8 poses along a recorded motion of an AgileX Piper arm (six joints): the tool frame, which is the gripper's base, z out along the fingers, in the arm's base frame.
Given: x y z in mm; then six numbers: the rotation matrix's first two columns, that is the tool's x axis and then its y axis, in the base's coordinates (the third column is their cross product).
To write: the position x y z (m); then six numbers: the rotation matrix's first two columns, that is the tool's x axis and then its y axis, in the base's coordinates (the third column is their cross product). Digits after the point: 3 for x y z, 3 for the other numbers.
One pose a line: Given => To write
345, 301, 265, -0.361, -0.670, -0.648, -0.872, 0.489, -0.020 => 0.345, 0.301, 0.265, -0.361, -0.670, -0.648, -0.872, 0.489, -0.020
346, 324, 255, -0.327, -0.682, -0.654, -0.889, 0.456, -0.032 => 0.346, 0.324, 0.255, -0.327, -0.682, -0.654, -0.889, 0.456, -0.032
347, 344, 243, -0.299, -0.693, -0.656, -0.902, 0.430, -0.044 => 0.347, 0.344, 0.243, -0.299, -0.693, -0.656, -0.902, 0.430, -0.044
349, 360, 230, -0.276, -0.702, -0.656, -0.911, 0.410, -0.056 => 0.349, 0.360, 0.230, -0.276, -0.702, -0.656, -0.911, 0.410, -0.056
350, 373, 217, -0.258, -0.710, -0.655, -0.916, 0.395, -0.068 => 0.350, 0.373, 0.217, -0.258, -0.710, -0.655, -0.916, 0.395, -0.068
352, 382, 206, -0.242, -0.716, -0.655, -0.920, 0.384, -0.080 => 0.352, 0.382, 0.206, -0.242, -0.716, -0.655, -0.920, 0.384, -0.080
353, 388, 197, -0.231, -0.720, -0.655, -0.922, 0.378, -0.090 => 0.353, 0.388, 0.197, -0.231, -0.720, -0.655, -0.922, 0.378, -0.090
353, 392, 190, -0.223, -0.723, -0.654, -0.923, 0.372, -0.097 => 0.353, 0.392, 0.190, -0.223, -0.723, -0.654, -0.923, 0.372, -0.097
